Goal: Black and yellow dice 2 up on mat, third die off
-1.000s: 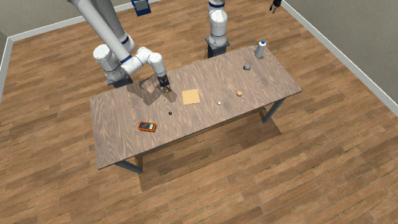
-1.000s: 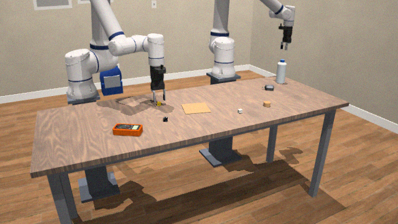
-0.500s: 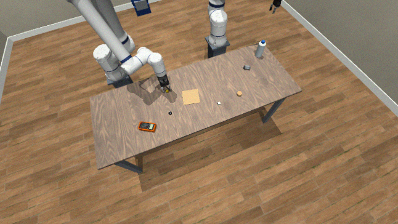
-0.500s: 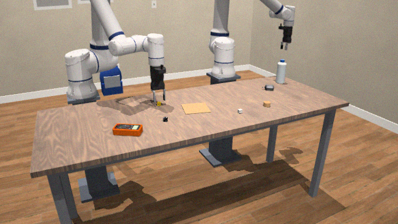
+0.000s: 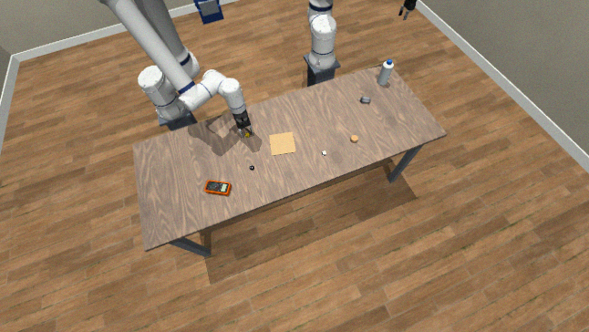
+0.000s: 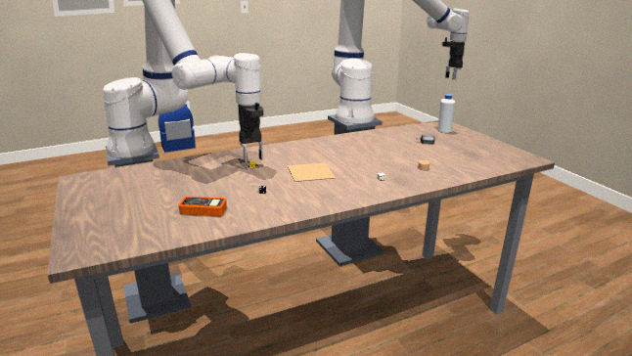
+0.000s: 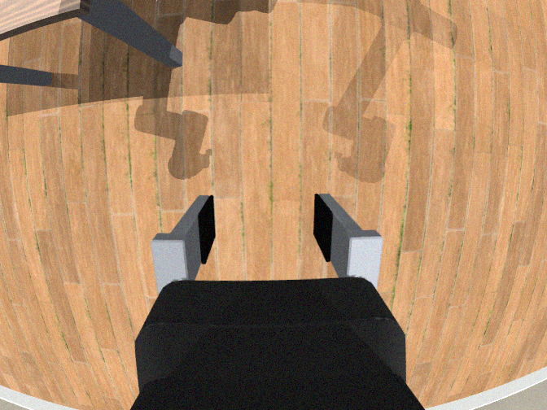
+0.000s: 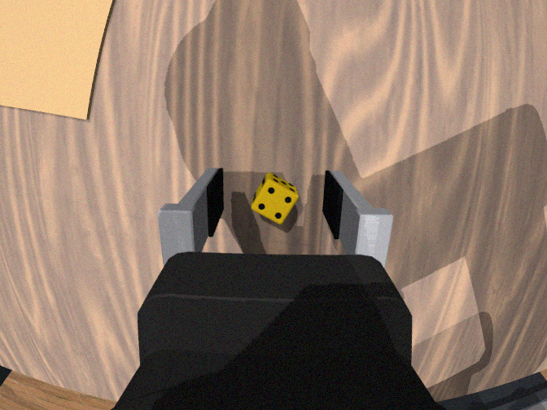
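Note:
Now: the yellow die 40 mm below my right hand and 10 mm behind it. Also, from my right hand: black die: 210 mm ahead, 40 mm to the right, 40 mm below; then tan mat: 170 mm to the left, 120 mm ahead, 50 mm below; then white die: 360 mm to the left, 280 mm ahead, 40 mm below.

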